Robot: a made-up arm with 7 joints.
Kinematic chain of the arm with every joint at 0, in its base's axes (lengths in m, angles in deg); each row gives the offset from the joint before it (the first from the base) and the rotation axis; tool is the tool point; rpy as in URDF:
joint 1: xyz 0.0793 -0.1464 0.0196 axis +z
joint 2: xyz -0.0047 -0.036 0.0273 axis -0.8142 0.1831 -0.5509
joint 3: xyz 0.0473 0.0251 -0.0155 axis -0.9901 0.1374 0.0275
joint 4: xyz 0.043 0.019 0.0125 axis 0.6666 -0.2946 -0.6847
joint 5: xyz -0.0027 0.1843 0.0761 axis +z
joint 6: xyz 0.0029 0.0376 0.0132 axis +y
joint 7: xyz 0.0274 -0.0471 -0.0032 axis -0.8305 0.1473 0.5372
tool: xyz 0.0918 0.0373 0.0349 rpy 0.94 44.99 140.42
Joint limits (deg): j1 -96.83..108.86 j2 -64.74..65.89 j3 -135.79..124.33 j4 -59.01..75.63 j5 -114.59..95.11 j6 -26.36..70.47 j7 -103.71..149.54
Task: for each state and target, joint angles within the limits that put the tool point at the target. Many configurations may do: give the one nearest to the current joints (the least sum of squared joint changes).
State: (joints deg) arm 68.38 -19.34 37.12 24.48 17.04 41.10 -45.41
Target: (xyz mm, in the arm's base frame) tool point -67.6 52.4 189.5
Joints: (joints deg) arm 77.74 -35.10 31.48 25.58 13.33 39.29 -48.10
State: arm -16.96 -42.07 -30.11 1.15 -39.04 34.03 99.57
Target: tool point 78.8 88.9 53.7
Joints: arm -5.84 -21.35 0.34 -24.41 -36.66 37.25 103.58
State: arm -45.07 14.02 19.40 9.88 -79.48 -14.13 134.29
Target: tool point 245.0 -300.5 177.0
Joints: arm -62.71 -4.22 -6.76 35.61 -44.08 -26.36 98.79
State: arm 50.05 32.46 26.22 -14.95 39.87 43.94 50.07
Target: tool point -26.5 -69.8 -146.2
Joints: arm 49.97 25.54 19.60 -25.20 50.30 57.43 64.38
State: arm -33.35 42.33 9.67 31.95 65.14 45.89 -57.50
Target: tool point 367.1 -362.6 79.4
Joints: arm -49.95 48.04 2.77 44.72 70.31 34.24 -53.42
